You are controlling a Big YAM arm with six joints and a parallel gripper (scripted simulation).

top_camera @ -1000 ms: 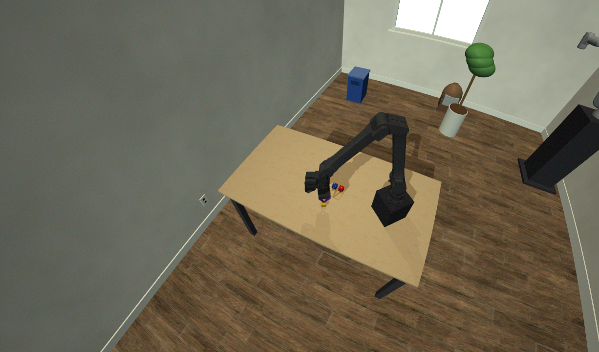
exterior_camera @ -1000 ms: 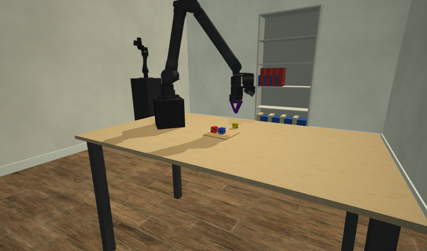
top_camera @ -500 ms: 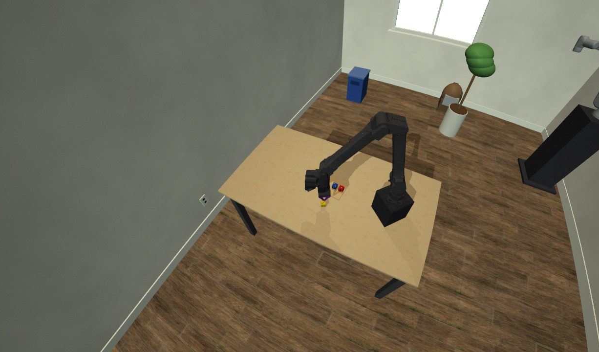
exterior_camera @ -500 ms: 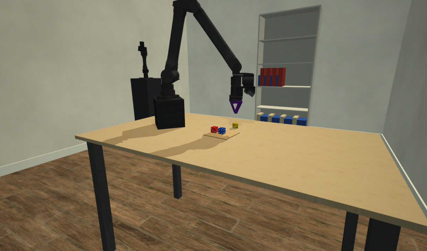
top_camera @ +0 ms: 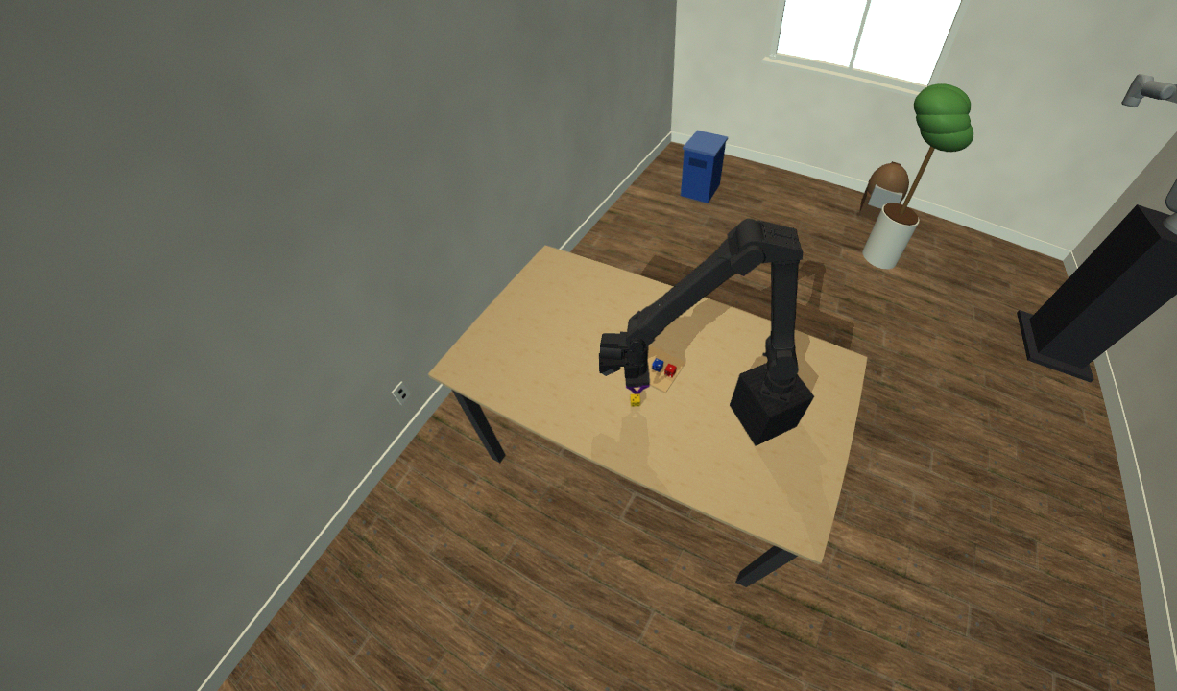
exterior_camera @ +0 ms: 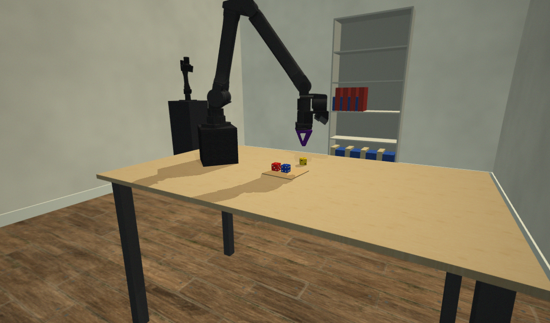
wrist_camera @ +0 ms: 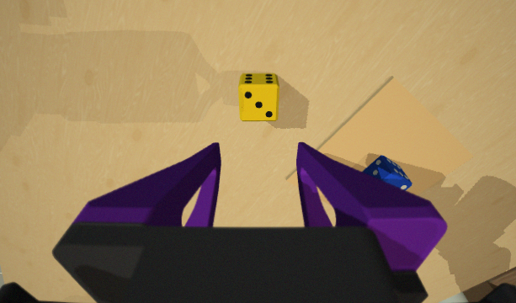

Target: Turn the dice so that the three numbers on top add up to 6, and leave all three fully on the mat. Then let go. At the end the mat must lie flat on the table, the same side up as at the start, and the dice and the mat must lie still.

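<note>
My gripper is now 80 mm above the yellow die. Round my hand: blue die: 150 mm to the right, 80 mm below, 20 mm behind; red die: 150 mm to the right, 80 mm below, 60 mm behind; tan mat: 150 mm to the right, 100 mm below, 20 mm behind.
</note>
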